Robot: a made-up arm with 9 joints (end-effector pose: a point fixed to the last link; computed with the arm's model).
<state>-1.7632 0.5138 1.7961 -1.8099 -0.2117 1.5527 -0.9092 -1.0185 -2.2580</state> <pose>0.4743 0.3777 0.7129 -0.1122 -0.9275 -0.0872 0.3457</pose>
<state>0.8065 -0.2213 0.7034 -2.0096 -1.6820 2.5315 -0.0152 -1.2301 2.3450</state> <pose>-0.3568 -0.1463 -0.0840 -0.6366 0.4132 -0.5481 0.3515</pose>
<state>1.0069 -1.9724 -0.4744 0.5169 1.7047 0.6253 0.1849 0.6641 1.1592</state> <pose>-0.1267 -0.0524 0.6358 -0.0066 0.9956 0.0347 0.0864</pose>
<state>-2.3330 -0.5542 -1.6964 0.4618 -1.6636 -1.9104 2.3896 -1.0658 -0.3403</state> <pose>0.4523 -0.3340 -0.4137 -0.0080 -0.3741 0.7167 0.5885</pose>
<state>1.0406 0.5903 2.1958 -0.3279 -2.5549 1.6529 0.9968 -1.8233 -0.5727</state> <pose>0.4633 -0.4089 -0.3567 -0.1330 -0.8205 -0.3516 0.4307</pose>
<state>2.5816 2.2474 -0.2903 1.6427 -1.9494 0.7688 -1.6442 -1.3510 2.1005</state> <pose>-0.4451 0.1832 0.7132 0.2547 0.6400 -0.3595 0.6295</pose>
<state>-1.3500 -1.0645 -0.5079 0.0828 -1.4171 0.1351 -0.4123 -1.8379 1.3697</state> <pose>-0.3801 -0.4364 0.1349 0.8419 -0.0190 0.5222 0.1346</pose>
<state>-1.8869 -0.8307 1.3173 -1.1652 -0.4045 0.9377 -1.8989 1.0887 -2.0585</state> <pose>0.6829 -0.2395 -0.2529 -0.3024 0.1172 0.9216 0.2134</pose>
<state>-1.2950 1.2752 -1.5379 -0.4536 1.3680 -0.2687 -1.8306 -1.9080 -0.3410</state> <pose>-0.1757 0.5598 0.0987 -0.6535 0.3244 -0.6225 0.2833</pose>
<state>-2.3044 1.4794 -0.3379 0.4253 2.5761 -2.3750 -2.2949 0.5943 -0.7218</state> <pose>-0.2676 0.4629 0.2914 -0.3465 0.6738 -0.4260 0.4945</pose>
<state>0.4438 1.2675 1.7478 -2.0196 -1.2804 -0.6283 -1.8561 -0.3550 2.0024</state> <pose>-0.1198 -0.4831 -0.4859 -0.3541 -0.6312 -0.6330 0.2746</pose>
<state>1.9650 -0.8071 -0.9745 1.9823 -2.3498 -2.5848 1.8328 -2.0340 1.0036</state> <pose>-0.2034 0.5598 -0.5629 0.4623 -0.1423 0.7644 0.4263</pose>
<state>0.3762 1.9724 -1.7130 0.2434 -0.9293 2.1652 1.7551 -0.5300 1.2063</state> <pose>-0.4371 0.2670 -0.9153 0.2833 0.1104 -0.1342 0.9432</pose>
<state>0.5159 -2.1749 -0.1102 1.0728 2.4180 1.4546 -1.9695 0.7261 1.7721</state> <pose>-0.7088 -0.1999 0.0885 0.0495 0.3209 0.1987 0.9247</pose>
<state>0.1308 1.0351 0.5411 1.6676 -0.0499 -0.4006 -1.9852 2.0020 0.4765</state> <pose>0.1180 -0.3771 -0.5297 0.1444 0.2624 0.9504 0.0840</pose>
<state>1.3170 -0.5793 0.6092 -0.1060 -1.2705 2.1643 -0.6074 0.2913 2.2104</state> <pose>0.9052 -0.2127 0.4795 0.4419 -0.6880 -0.5751 0.0234</pose>
